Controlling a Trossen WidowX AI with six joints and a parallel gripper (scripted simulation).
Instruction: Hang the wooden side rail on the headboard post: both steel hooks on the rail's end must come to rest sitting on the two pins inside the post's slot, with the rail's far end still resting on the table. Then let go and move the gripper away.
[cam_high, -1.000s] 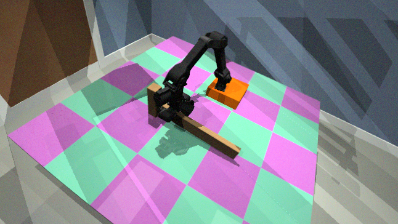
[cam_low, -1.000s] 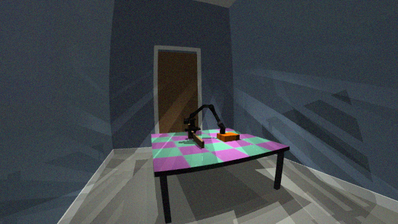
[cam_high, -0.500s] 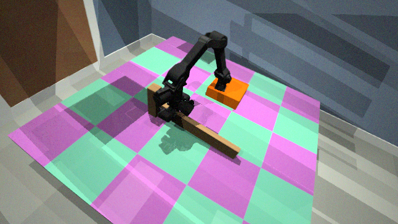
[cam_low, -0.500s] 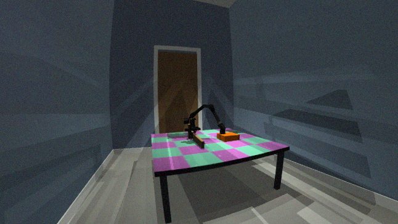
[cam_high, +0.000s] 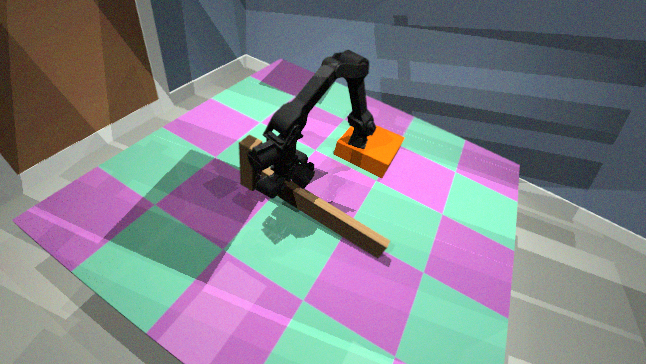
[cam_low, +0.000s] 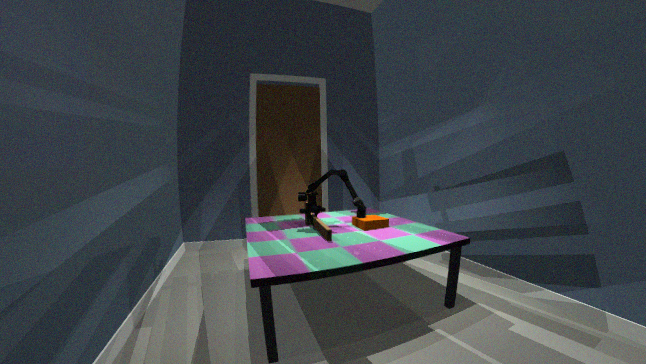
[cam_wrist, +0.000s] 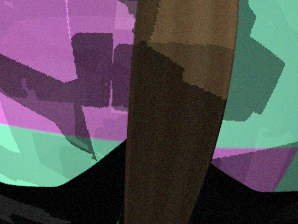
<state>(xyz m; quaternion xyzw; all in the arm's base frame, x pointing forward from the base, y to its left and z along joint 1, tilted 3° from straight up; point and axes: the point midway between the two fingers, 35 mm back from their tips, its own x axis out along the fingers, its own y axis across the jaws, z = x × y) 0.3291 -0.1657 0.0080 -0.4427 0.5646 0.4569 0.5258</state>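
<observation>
Right now my gripper tip is 2 cm past the wooden headboard post, 11 cm to the left of it and 4 cm below it.
</observation>
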